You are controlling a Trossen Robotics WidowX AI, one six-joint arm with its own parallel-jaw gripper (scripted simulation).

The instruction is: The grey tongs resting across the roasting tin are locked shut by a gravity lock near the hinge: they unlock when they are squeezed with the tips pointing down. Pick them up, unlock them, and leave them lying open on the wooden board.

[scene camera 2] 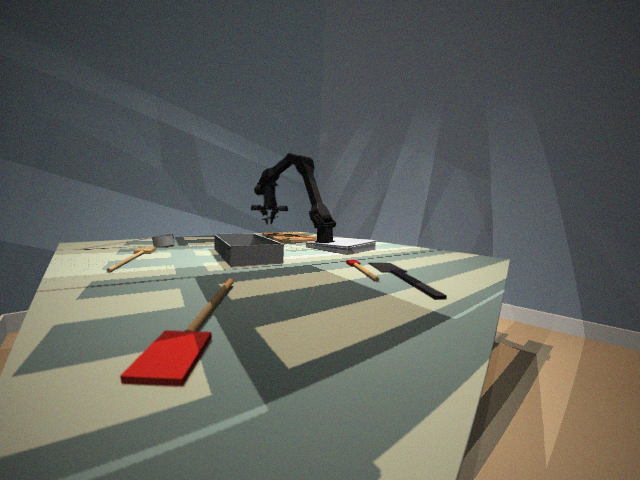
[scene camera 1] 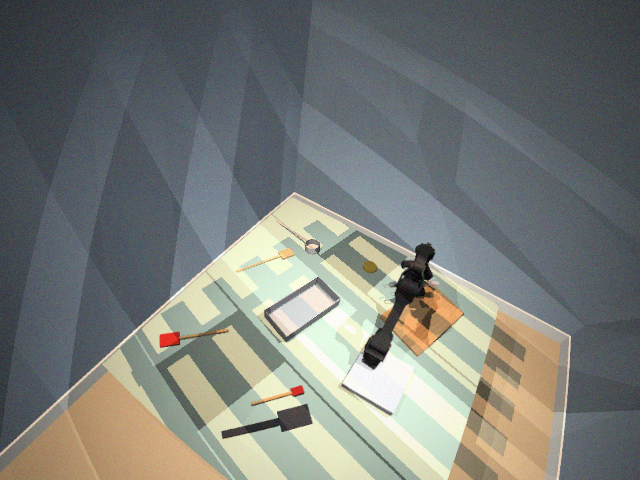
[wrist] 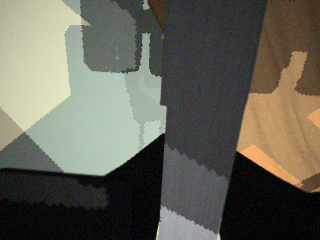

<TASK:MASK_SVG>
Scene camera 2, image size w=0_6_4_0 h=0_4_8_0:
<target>red spatula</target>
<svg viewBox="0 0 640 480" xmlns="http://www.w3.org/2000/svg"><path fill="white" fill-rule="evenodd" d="M234 280L230 278L226 281L219 292L204 306L204 309L197 315L198 317L191 322L191 325L185 331L162 332L149 348L147 347L141 356L120 376L122 384L184 386L188 376L190 376L191 371L212 338L212 332L200 332L197 330L199 330L212 310L215 309L215 306L222 297L225 296L224 294L234 283Z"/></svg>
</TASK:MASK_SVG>
